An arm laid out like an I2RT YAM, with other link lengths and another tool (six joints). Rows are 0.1 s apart.
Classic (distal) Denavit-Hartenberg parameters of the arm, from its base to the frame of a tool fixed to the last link. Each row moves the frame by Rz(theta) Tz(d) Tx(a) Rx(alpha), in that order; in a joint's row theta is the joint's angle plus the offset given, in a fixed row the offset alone. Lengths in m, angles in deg.
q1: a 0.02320  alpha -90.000  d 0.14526  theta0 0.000
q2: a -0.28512  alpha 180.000  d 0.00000  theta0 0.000
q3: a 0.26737  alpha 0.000  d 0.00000  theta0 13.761
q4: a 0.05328  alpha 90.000  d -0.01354  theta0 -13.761
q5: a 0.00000  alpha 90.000  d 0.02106  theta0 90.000
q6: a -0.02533  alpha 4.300  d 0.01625  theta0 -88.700
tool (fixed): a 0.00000  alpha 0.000  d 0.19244  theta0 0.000
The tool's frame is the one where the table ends.
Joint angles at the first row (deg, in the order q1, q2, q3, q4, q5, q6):
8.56 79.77 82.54 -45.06 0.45 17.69
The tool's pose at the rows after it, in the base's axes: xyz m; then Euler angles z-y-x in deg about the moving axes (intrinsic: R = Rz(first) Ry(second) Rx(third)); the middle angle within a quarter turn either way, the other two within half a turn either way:
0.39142 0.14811 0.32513 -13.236 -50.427 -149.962
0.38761 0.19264 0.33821 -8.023 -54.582 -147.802
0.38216 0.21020 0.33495 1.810 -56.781 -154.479
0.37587 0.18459 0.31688 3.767 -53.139 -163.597
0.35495 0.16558 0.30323 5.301 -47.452 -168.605
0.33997 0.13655 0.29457 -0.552 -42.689 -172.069
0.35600 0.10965 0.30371 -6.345 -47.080 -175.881
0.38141 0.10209 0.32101 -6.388 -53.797 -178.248
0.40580 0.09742 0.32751 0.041 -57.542 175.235
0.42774 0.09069 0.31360 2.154 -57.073 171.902
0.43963 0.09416 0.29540 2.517 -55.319 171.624
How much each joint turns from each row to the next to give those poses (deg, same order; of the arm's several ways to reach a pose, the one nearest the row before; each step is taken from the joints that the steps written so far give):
5.46 0.00 1.36 5.82 -4.35 -1.99
5.68 0.30 0.02 4.48 -0.64 -1.31
3.28 0.57 0.00 0.72 1.34 -4.26
0.64 -0.15 0.06 -5.47 7.12 0.35
0.00 -0.48 0.99 -7.93 2.54 0.57
0.00 -0.05 1.29 -7.61 6.21 5.62
-0.03 0.09 0.00 1.75 8.94 3.47
-0.10 0.52 0.00 6.54 4.50 -2.32
-0.97 1.73 0.00 6.05 1.55 -5.72
-1.85 3.37 0.00 3.30 -0.02 -2.17
-0.42 2.93 0.00 1.23 -0.68 -0.02

